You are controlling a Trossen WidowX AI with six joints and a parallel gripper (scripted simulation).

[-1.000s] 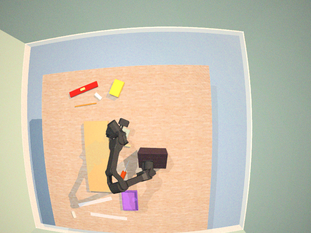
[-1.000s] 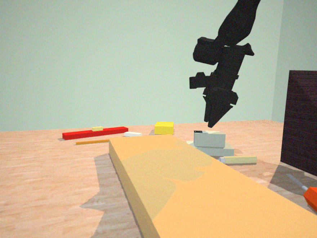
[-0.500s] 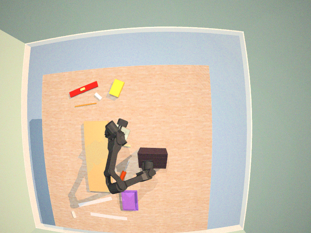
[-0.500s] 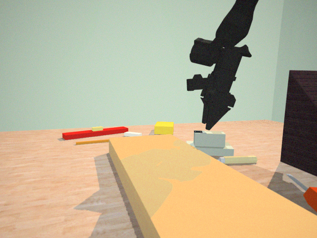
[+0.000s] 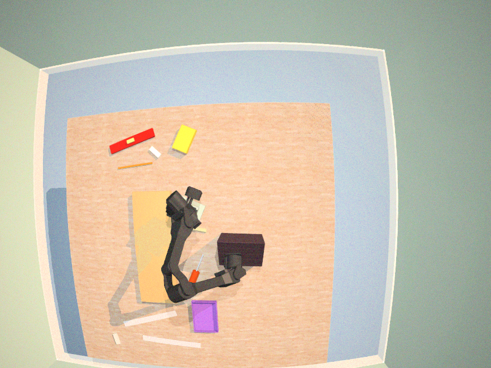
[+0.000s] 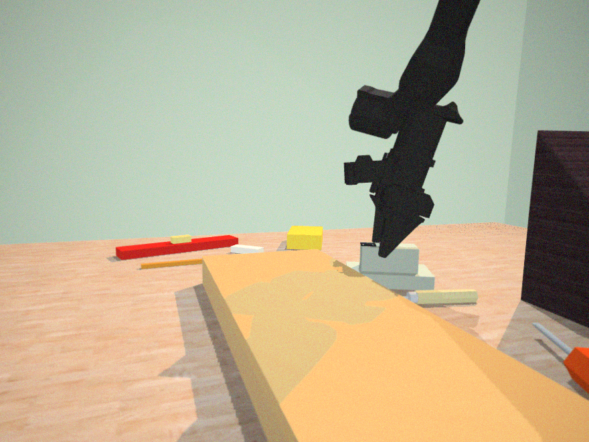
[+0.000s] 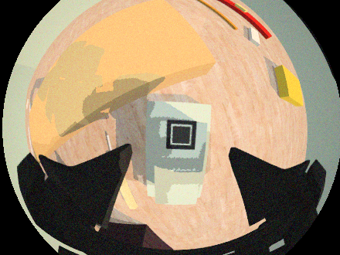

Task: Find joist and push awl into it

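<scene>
The stud finder lies 10 mm below my gripper tip. The rest, counted from my gripper tip: yellow block 20 mm behind, 290 mm to the right, 40 mm below; then square indicator 10 mm ahead, 10 mm above; then awl 100 mm to the left, 40 mm below.
</scene>
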